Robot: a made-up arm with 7 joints.
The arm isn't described. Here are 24 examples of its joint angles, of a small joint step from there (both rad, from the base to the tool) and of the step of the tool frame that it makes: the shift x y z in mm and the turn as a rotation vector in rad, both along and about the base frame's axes.
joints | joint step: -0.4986 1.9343 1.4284 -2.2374 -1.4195 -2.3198 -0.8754 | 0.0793 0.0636 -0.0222 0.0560 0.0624 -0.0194 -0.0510
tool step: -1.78 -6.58 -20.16 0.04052 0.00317 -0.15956
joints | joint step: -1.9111 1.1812 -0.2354 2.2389 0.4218 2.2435 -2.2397 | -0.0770 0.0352 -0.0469 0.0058 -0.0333 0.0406 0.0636
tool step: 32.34 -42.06 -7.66 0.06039 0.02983 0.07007
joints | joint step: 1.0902 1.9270 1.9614 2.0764 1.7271 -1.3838 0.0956 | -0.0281 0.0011 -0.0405 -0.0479 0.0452 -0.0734 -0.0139
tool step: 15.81 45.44 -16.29 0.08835 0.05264 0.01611
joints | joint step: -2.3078 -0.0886 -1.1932 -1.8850 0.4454 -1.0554 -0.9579 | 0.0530 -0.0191 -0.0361 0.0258 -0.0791 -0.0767 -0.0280
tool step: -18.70 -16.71 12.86 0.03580 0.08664 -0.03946
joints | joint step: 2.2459 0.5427 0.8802 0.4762 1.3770 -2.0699 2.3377 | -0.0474 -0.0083 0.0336 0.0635 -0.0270 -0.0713 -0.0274
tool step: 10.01 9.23 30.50 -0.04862 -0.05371 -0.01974
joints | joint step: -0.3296 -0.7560 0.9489 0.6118 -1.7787 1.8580 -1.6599 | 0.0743 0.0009 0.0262 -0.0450 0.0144 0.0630 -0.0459
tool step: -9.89 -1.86 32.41 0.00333 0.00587 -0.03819
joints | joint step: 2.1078 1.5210 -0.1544 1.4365 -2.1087 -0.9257 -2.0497 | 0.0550 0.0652 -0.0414 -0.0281 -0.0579 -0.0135 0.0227
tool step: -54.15 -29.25 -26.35 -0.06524 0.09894 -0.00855
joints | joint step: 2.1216 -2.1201 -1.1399 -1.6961 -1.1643 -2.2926 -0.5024 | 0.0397 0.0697 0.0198 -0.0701 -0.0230 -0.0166 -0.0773
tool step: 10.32 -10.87 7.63 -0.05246 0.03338 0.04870
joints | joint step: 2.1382 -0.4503 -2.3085 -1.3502 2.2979 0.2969 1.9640 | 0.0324 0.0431 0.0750 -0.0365 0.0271 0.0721 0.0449
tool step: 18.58 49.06 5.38 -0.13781 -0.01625 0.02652
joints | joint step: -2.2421 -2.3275 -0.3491 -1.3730 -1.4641 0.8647 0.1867 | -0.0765 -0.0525 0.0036 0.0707 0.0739 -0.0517 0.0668
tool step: 3.37 -16.21 -122.87 -0.01840 -0.22806 0.05835
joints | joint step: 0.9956 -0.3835 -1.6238 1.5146 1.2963 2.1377 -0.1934 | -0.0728 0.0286 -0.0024 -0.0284 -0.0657 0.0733 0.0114
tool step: 46.04 47.94 -22.98 0.10396 -0.06341 0.04215
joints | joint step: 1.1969 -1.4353 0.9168 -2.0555 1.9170 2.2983 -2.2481 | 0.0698 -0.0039 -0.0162 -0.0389 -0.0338 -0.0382 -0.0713
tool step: 46.40 -37.83 23.66 -0.01216 0.00648 0.08182
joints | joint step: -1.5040 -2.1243 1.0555 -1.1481 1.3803 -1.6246 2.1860 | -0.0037 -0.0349 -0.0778 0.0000 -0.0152 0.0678 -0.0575
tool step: -8.85 26.83 -17.04 -0.07481 0.03108 -0.00813
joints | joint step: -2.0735 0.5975 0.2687 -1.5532 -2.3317 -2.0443 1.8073 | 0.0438 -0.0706 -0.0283 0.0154 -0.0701 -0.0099 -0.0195
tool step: -7.15 -34.81 -13.02 -0.10319 0.04954 0.03168
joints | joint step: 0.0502 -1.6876 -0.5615 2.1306 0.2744 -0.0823 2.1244 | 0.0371 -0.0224 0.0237 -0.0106 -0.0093 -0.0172 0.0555
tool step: 36.71 9.02 -39.54 -0.01975 0.07946 0.03178
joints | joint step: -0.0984 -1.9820 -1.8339 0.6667 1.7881 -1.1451 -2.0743 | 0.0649 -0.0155 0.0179 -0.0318 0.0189 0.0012 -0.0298
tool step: -19.76 -2.26 9.90 -0.02550 0.08501 0.01947
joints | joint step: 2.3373 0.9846 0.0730 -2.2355 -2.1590 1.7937 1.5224 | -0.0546 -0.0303 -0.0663 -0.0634 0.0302 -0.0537 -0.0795
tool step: -10.21 -44.52 -31.25 0.05557 -0.04924 0.00570
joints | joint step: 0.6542 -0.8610 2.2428 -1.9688 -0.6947 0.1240 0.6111 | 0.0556 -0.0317 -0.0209 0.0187 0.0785 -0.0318 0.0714
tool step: 0.80 1.67 94.41 0.09812 0.09185 -0.06885
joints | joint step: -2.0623 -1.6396 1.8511 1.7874 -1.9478 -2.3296 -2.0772 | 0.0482 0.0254 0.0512 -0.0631 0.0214 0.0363 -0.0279
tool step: 25.27 -30.05 -14.97 0.01902 0.00778 0.09513
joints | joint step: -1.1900 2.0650 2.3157 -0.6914 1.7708 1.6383 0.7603 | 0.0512 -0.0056 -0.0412 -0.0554 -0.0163 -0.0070 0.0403
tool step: 65.46 -32.78 10.24 0.05642 0.07346 -0.00160
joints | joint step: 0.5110 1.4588 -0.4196 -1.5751 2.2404 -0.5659 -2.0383 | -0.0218 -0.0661 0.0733 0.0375 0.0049 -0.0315 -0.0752
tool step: -31.67 4.91 9.33 -0.12127 0.01430 0.09294
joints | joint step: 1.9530 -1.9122 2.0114 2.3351 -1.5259 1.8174 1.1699 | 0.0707 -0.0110 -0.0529 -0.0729 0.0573 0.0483 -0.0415
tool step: -7.49 -11.43 16.19 0.03392 -0.02415 0.03733
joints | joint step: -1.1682 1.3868 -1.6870 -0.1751 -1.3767 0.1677 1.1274 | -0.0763 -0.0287 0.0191 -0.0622 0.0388 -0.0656 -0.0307
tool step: 44.36 -5.29 15.38 0.00062 -0.15215 0.10747
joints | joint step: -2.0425 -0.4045 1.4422 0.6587 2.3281 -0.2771 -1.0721 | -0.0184 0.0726 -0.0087 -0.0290 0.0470 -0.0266 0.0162
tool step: 32.95 30.73 -7.24 0.03354 0.02619 -0.03702
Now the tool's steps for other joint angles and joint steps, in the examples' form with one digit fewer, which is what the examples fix.
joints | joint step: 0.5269 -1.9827 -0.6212 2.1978 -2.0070 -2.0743 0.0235 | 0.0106 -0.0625 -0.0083 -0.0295 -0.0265 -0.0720 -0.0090
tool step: 10.2 13.6 -43.4 0.0378 0.0601 0.0555
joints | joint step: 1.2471 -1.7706 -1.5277 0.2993 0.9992 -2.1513 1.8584 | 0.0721 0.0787 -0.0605 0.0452 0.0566 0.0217 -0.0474
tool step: -21.1 8.4 5.5 -0.0718 0.0109 0.0831
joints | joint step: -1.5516 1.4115 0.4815 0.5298 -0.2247 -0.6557 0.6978 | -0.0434 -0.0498 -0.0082 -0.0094 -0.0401 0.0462 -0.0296
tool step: -18.2 -10.5 -28.2 -0.0390 -0.0418 -0.0820
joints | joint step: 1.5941 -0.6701 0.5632 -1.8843 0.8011 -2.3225 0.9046 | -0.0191 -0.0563 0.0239 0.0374 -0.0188 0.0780 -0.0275
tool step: -39.8 -21.4 -15.0 0.0768 0.0320 -0.0962
